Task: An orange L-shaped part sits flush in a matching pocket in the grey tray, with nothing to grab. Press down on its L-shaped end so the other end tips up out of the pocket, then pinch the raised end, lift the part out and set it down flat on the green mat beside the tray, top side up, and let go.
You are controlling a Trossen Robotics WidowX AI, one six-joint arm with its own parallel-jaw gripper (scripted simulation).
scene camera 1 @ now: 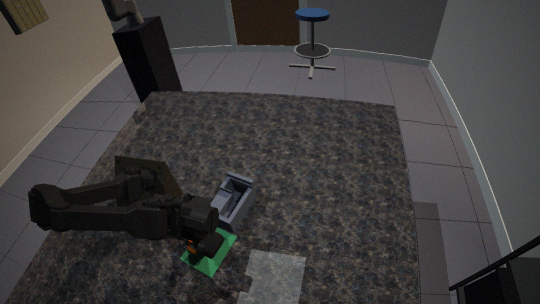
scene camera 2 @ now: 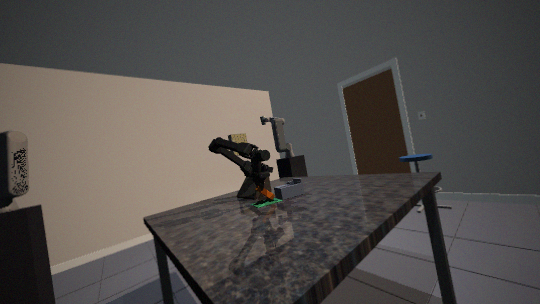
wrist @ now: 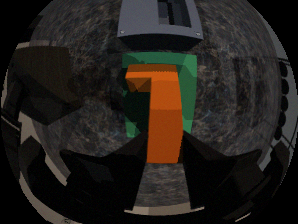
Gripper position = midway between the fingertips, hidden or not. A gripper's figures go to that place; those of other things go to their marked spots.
Labels:
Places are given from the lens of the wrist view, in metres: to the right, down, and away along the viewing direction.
my gripper (wrist: 164,133): 0.01, 0.02, 0.10
orange L-shaped part (wrist: 165,133): 0.01, 0.02, 0.09
green mat (wrist: 136,104): -0.02, -0.01, 0.17
The marked spots on the orange L-shaped part and the green mat are 0.10 m apart.

